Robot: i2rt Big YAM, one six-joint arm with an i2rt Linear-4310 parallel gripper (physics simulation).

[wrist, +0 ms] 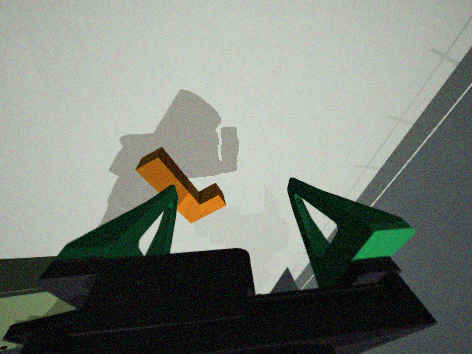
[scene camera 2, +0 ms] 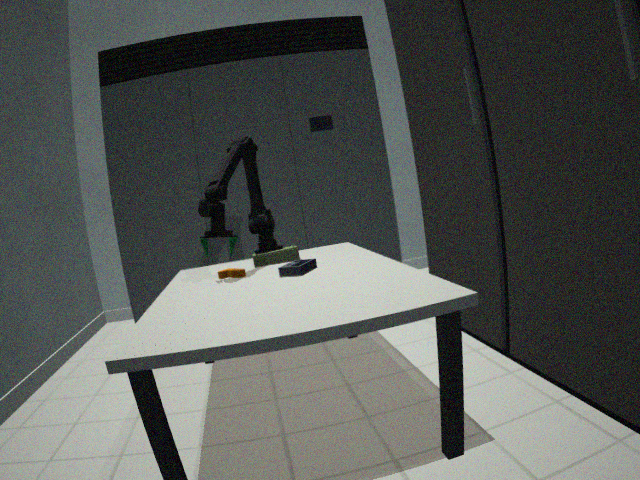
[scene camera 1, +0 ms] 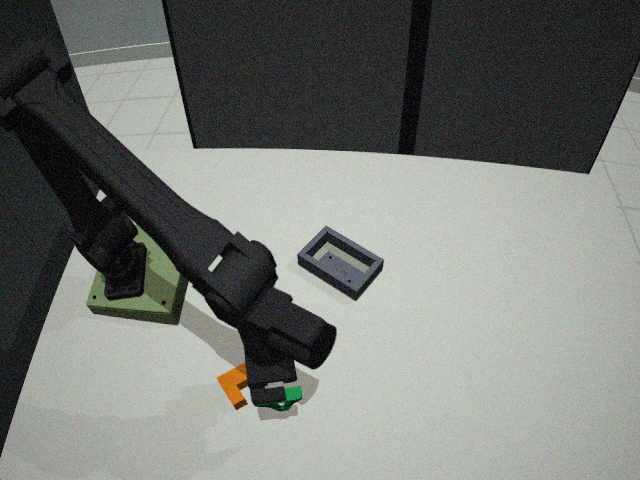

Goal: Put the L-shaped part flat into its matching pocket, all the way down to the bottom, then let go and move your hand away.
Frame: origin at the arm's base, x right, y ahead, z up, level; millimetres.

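Seen in the pictures: gripper, fingertip midpoint: point(wrist: 233, 186) point(scene camera 2: 219, 256) point(scene camera 1: 279, 383); arm's base, link origin: point(wrist: 68, 321) point(scene camera 2: 269, 251) point(scene camera 1: 127, 273).
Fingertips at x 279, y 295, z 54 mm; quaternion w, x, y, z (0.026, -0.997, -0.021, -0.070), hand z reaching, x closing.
Pixels of each thing's top centre, then the offset from my fingertips to it. Level surfaces: height alone.
- orange L-shaped part, top centre: point(wrist: 187, 190) point(scene camera 1: 251, 376) point(scene camera 2: 231, 270) dx -45, dy -50, dz -70 mm
- blue-grey rectangular tray, top centre: point(scene camera 1: 340, 256) point(scene camera 2: 297, 262) dx -270, dy +136, dz -63 mm
- table, surface height: dz -100 mm
The orange L-shaped part point(scene camera 1: 231, 391) point(scene camera 2: 231, 273) point(wrist: 162, 177) lies flat on the table, near the arm's base side. My gripper point(scene camera 1: 276, 405) point(scene camera 2: 219, 256) point(wrist: 233, 186) is wide open and empty, raised above the table beside the part. In the wrist view the part shows beyond the left green finger, which overlaps its edge; in scene camera 1 the gripper hides one end of it. The blue-grey rectangular tray point(scene camera 1: 325, 273) point(scene camera 2: 297, 268) with the recess stands apart from the part, farther back in scene camera 1. Its floor is part light, part dark; no part lies in it.
The arm's green base block point(scene camera 1: 129, 311) point(scene camera 2: 275, 256) point(wrist: 30, 310) stands on the table point(scene camera 1: 465, 310) point(scene camera 2: 320, 304), left of the tray in both scene views. Dark cabinet panels point(scene camera 1: 299, 77) rise behind the table's far edge. The arm's shadow falls around the part.
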